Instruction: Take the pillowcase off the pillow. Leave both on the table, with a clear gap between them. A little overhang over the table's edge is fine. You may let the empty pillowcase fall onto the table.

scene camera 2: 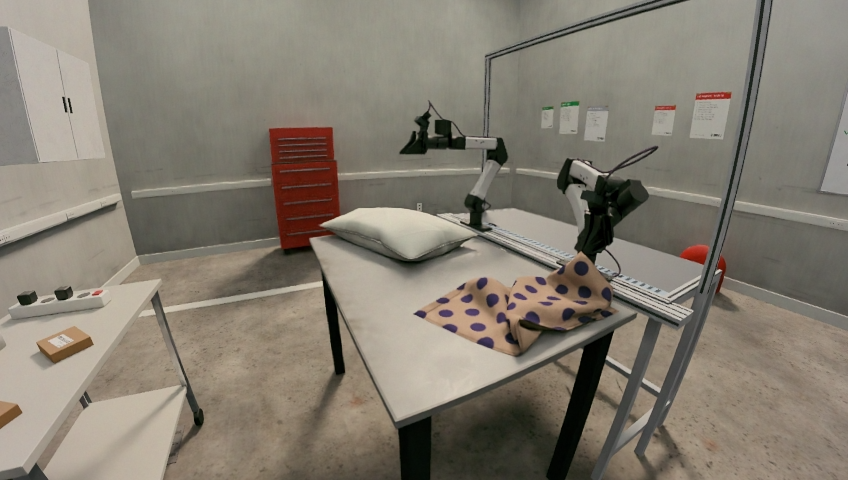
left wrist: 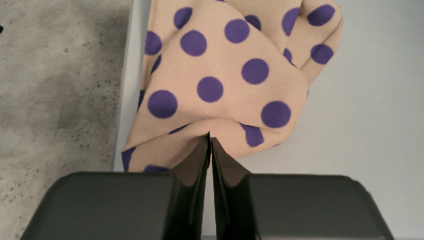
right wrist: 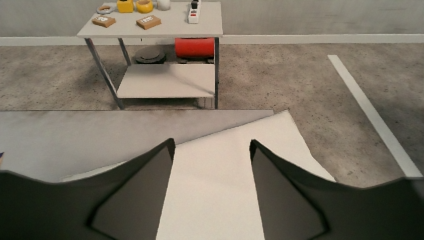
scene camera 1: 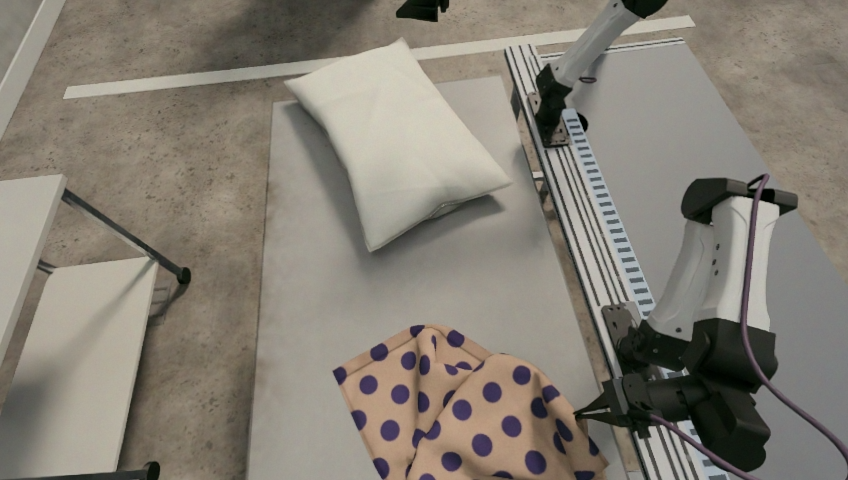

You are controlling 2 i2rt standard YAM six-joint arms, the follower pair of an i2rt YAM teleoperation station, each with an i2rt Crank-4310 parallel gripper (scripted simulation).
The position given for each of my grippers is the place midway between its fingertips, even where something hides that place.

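There is my left gripper (scene camera 1: 573,415) (scene camera 2: 580,256) (left wrist: 210,140), which I can see in scene camera 1, in scene camera 2 and in the left wrist view. My right gripper (right wrist: 212,141) is visible to me as well. I see a white pillow (scene camera 1: 409,158) (scene camera 2: 403,234) (right wrist: 211,183), present in scene camera 1, in scene camera 2 and in the right wrist view. And a pillowcase (scene camera 1: 429,395) (scene camera 2: 482,310) (left wrist: 244,79) is part of the scene too, visible in scene camera 1, scene camera 2 and the left wrist view.
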